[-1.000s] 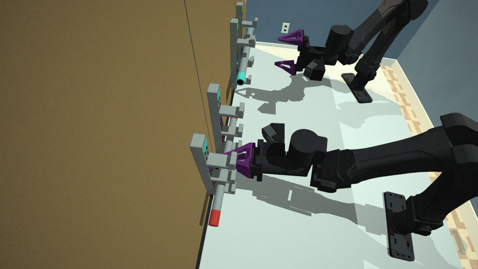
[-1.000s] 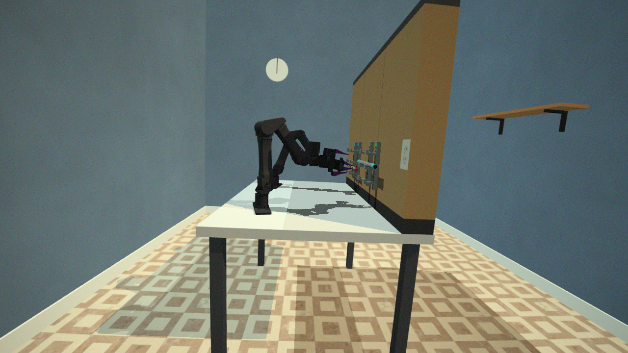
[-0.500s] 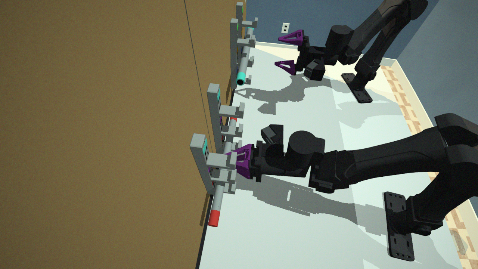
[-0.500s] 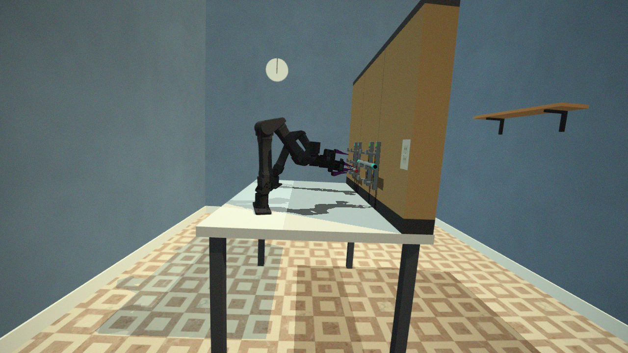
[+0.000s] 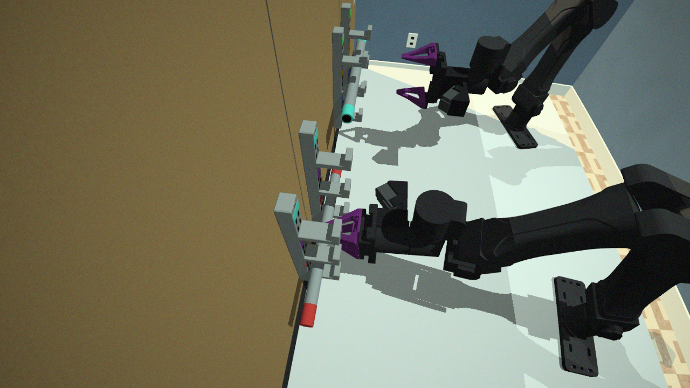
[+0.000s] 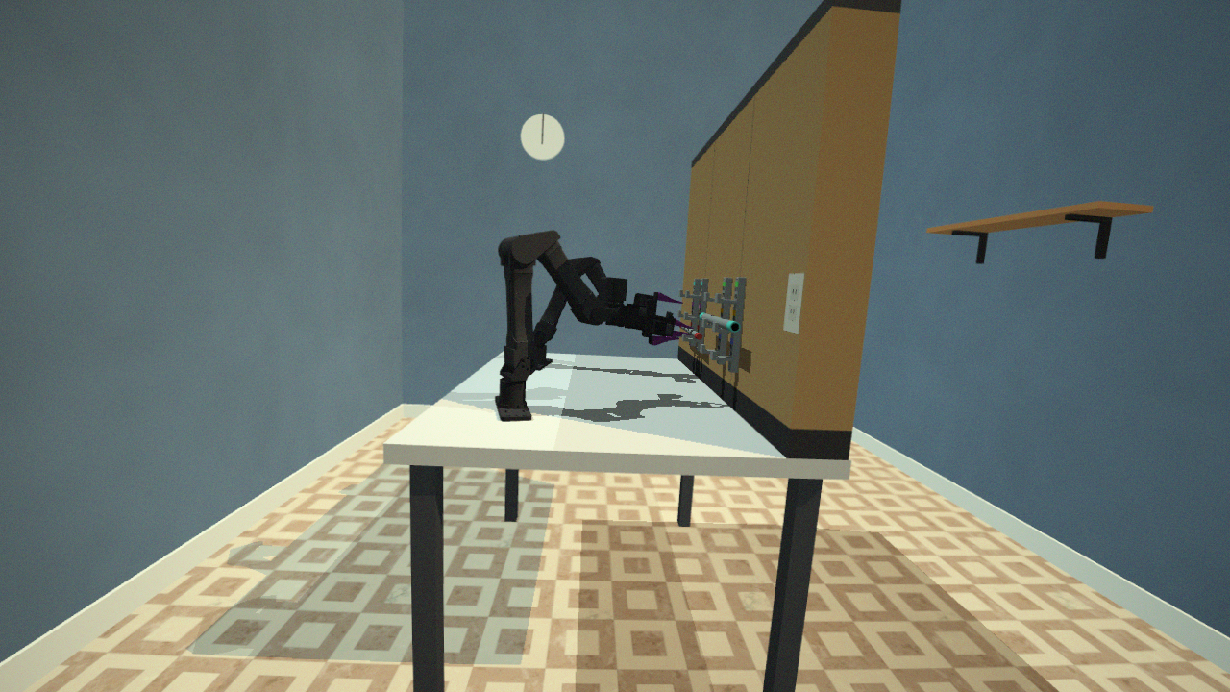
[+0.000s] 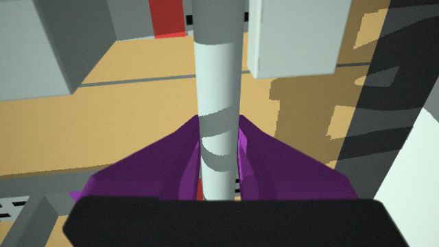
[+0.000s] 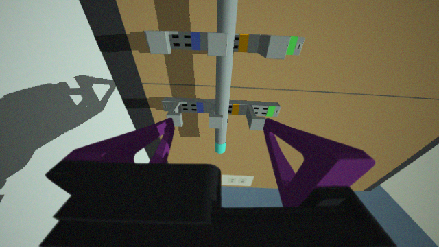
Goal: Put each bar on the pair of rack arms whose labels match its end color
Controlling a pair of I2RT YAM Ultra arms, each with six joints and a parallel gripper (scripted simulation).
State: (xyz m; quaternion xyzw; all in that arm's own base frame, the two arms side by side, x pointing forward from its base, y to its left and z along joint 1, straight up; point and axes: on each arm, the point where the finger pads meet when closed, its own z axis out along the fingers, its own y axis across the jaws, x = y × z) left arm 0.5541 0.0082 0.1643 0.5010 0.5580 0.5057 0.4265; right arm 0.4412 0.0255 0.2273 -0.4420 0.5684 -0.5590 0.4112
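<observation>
Right now my left hand is right at the red-ended bar. Also, from my left hand: white wall socket 77 cm to the right, 14 cm above, 2 cm ahead; brown wall panel 26 cm above, 22 cm to the right, 9 cm ahead; cyan-ended bar 39 cm to the right, 7 cm above, 2 cm behind.
</observation>
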